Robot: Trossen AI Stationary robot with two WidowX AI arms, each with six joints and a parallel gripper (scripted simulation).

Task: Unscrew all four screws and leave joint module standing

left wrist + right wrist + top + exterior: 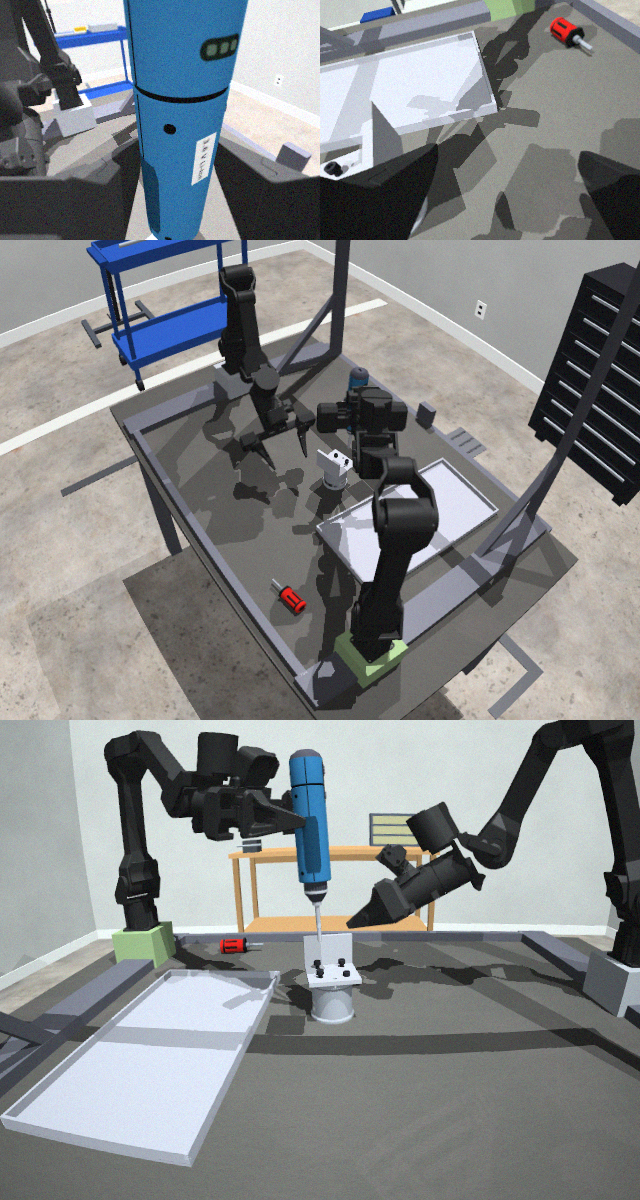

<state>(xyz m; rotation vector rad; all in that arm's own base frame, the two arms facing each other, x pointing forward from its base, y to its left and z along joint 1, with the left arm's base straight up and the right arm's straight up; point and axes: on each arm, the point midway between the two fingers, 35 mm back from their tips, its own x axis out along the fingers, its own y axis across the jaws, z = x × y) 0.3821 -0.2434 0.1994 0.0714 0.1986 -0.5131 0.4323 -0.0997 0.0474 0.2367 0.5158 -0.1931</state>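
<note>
The joint module lies 130 mm behind my right hand, 30 mm to the left of it and 90 mm below it. The rest, counted from my right hand: white bracket: 120 mm behind, 30 mm to the left, 50 mm below; screwdriver bit: 150 mm behind, 40 mm to the left, 20 mm above; red screwdriver: 110 mm ahead, 310 mm to the left, 110 mm below.
</note>
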